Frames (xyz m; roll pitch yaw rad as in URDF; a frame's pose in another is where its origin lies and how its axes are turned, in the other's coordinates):
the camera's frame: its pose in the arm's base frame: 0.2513 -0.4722 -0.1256 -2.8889 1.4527 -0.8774
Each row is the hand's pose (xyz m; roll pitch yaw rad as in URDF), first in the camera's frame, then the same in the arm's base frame.
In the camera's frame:
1: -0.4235 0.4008 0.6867 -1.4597 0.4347 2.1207
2: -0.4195 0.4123 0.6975 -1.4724 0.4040 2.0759
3: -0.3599 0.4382 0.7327 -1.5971 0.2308 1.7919
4: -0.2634 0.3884 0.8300 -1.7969 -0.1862 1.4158
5: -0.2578 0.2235 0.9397 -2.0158 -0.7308 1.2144
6: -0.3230 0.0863 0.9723 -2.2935 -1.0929 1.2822
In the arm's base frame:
1: -0.4326 0.0122 0.2048 -0.0096 -0.5189 -2.2663
2: -0.4473 0.0166 0.1993 0.0150 -0.4814 -2.3058
3: -0.4810 0.0318 0.1353 0.0431 -0.2117 -2.4902
4: -0.4699 0.1319 0.0298 -0.1461 0.2017 -2.8701
5: -0.3668 0.3006 0.0166 -0.6221 0.3626 2.8396
6: -0.2616 0.3945 0.0817 -0.9553 0.2468 2.4771

